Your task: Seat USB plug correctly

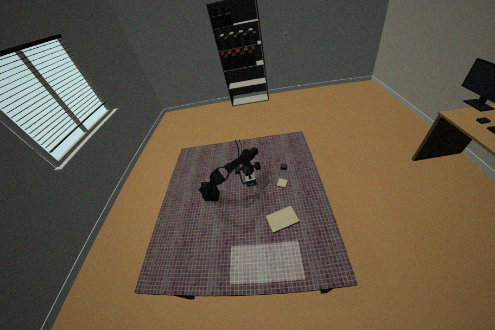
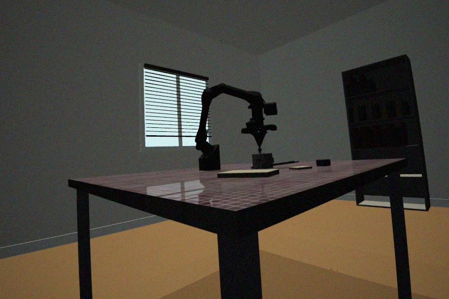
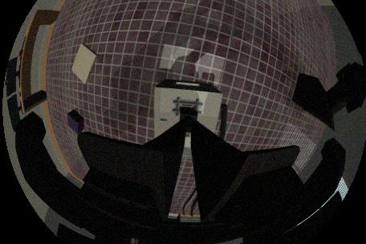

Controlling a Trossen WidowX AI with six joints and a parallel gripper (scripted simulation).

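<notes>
Right now my gripper tip is 2 cm above the dark USB plug. Also, from my gripper tip: small cream pad: 23 cm ahead, 11 cm below, 6 cm to the right; USB socket: 5 cm below; small purple block: 29 cm ahead, 10 cm below, 9 cm to the left.
</notes>
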